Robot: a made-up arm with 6 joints. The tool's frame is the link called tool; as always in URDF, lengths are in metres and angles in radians. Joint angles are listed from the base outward.
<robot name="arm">
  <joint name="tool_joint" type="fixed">
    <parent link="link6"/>
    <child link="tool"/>
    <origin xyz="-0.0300 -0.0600 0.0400" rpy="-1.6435 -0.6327 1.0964"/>
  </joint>
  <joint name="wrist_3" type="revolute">
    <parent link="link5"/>
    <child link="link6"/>
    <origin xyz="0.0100 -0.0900 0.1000"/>
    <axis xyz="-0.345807 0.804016 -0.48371"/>
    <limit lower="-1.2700" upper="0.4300"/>
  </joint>
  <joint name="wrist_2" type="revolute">
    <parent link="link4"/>
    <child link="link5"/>
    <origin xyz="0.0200 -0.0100 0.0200"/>
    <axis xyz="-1 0 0"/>
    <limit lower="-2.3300" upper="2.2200"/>
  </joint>
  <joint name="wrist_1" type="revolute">
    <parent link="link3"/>
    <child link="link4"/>
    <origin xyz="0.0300 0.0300 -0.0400"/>
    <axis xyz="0 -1 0"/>
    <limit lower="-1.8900" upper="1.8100"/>
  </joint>
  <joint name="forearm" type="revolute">
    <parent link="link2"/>
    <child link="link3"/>
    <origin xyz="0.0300 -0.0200 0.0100"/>
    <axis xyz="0 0 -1"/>
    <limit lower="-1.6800" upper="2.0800"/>
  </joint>
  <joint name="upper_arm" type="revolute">
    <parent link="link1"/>
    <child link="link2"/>
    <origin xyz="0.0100 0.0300 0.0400"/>
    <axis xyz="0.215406 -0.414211 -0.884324"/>
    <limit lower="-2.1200" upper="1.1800"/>
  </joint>
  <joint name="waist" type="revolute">
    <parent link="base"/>
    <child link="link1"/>
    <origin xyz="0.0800 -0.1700 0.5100"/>
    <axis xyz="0 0 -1"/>
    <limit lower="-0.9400" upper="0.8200"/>
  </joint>
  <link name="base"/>
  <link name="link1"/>
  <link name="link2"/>
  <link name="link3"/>
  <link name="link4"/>
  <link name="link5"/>
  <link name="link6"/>
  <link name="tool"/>
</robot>
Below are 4 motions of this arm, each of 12 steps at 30 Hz.
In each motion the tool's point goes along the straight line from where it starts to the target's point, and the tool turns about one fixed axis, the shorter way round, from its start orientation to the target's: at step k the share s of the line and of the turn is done. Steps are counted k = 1, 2, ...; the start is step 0. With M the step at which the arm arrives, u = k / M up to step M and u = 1 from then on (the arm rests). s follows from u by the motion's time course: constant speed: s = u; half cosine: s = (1 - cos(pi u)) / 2; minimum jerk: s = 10 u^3 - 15 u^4 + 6 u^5.
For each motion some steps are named. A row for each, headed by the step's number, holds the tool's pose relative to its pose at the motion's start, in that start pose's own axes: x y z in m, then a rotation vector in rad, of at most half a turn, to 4 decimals.
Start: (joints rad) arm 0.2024 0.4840 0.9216 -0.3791 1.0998 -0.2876
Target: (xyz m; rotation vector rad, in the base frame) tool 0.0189 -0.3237 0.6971 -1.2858 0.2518 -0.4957
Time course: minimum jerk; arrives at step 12
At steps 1, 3, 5, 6, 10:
1: -0.0006 0.0002 -0.0001 0.0017 0.0026 -0.0012
3: -0.0114 0.0049 -0.0030 0.0352 0.0525 -0.0241
5: -0.0380 0.0165 -0.0101 0.1179 0.1758 -0.0806
6: -0.0549 0.0238 -0.0145 0.1701 0.2536 -0.1163
10: -0.1059 0.0459 -0.0280 0.3281 0.4891 -0.2243

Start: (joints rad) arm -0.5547 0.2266 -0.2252 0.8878 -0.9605 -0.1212
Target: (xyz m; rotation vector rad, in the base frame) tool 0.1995 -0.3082 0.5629 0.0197 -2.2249 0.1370
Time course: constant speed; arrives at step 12
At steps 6, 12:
6: 0.0453 0.0006 0.0064 0.0159 -0.0240 0.2750
12: 0.0906 0.0011 0.0128 0.0318 -0.0479 0.5500

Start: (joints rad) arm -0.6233 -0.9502 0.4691 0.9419 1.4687 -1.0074
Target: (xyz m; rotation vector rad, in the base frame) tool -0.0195 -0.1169 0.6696 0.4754 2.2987 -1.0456
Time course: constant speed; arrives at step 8
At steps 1, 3, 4, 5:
1: -0.0043 0.0010 0.0009 -0.0022 0.0094 -0.0140
3: -0.0128 0.0031 0.0026 -0.0066 0.0282 -0.0419
4: -0.0170 0.0041 0.0035 -0.0088 0.0376 -0.0559
5: -0.0213 0.0051 0.0043 -0.0110 0.0469 -0.0699

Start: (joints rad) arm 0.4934 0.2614 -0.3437 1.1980 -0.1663 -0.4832
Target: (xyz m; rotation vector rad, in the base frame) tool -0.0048 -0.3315 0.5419 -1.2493 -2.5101 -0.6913
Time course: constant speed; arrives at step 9
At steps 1, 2, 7, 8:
1: -0.0031 -0.0013 0.0002 0.0062 0.0296 0.0042
2: -0.0062 -0.0026 0.0003 0.0123 0.0592 0.0084
7: -0.0217 -0.0090 0.0012 0.0432 0.2071 0.0293
8: -0.0248 -0.0102 0.0013 0.0494 0.2367 0.0334

